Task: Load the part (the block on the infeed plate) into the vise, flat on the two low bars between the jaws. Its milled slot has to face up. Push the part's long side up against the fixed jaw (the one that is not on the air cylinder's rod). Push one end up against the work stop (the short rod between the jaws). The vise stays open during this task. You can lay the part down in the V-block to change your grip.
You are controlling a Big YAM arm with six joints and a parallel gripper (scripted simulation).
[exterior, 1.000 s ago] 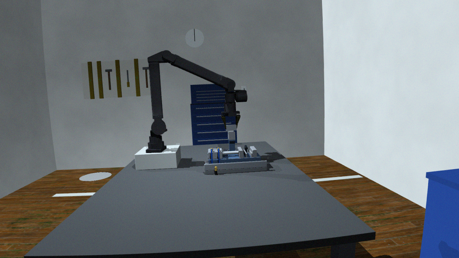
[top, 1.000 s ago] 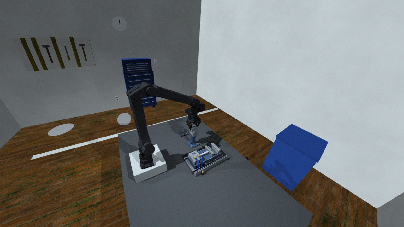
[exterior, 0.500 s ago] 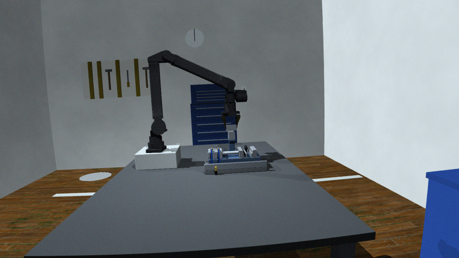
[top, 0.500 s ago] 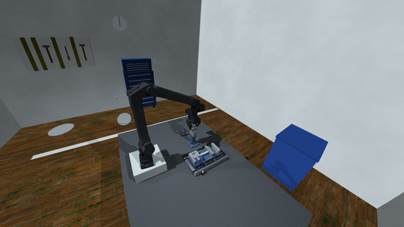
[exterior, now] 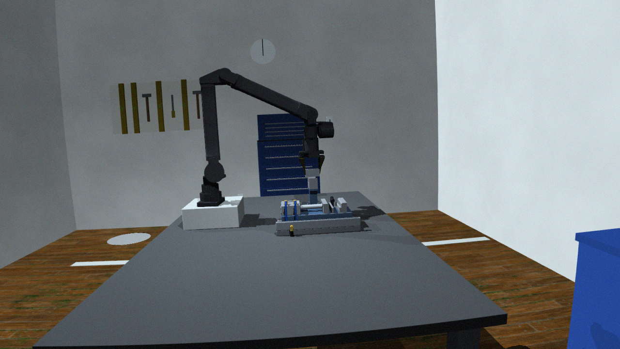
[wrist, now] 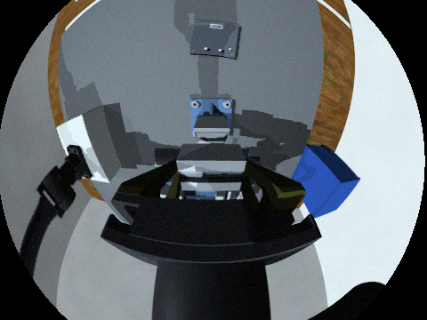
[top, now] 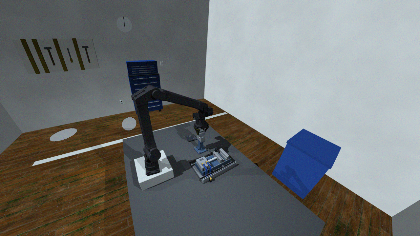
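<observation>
The vise is 21 cm to the right of my hand, 14 cm below it and 2 cm ahead of it. Round my hand: air cylinder: 22 cm to the right, 10 cm below, 8 cm behind; part: right at my hand.
</observation>
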